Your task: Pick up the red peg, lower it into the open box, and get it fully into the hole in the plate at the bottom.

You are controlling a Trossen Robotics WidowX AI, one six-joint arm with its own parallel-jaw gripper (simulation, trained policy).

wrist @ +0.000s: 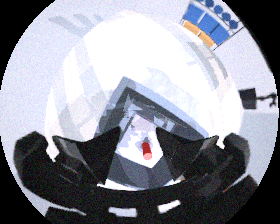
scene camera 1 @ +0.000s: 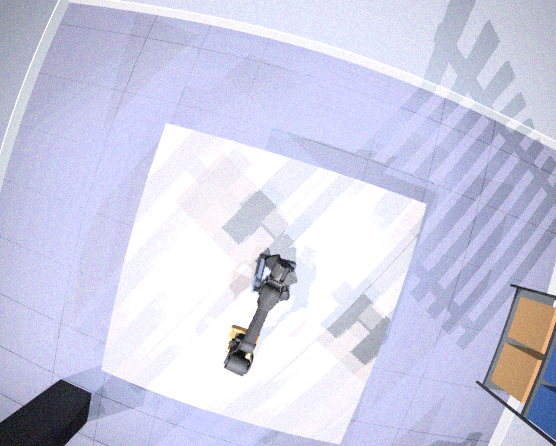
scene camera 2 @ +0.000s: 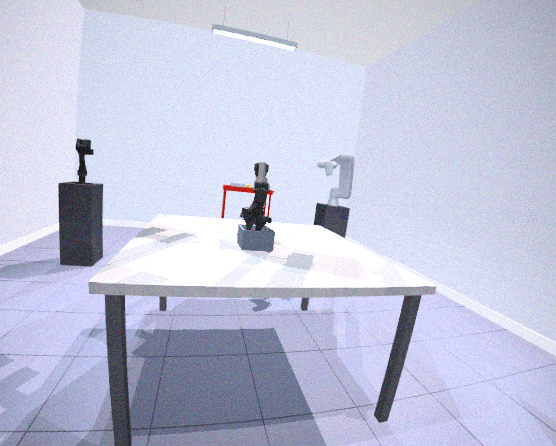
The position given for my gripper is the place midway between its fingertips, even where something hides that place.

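Note:
Visible: a pale plate (wrist: 141, 129) and my gripper (wrist: 138, 129). Scene camera 2 does not show the pale plate, hidden there by a grey box.

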